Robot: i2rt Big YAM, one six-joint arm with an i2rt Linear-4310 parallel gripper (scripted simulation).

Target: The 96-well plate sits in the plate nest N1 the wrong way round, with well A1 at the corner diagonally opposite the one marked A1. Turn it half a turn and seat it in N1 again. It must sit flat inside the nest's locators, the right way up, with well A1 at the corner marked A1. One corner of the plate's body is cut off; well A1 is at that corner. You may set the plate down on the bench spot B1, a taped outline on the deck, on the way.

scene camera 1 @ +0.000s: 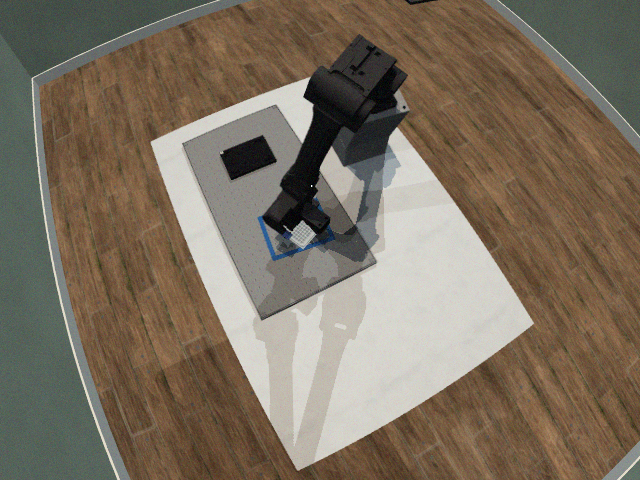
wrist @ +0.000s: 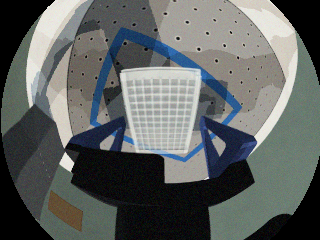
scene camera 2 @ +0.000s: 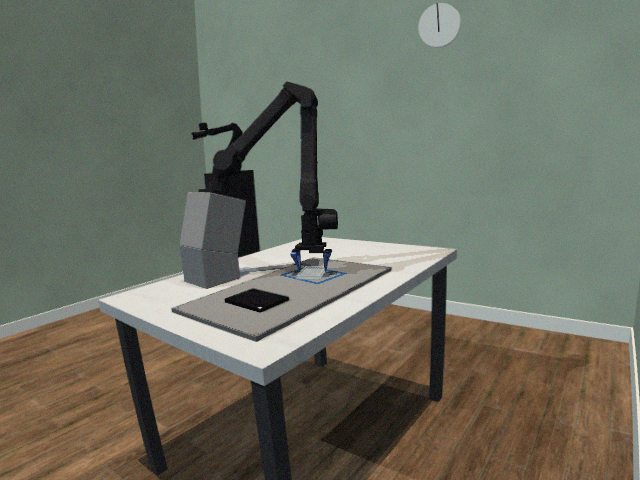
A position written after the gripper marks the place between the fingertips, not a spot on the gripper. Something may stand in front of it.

In view: the gripper (scene camera 2: 312, 271), a white 96-well plate (wrist: 169, 131) and a black plate nest N1 (scene camera 1: 249, 156).
The gripper is seen too in the wrist view (wrist: 162, 120). The black plate nest N1 is seen too in scene camera 2 (scene camera 2: 247, 299).
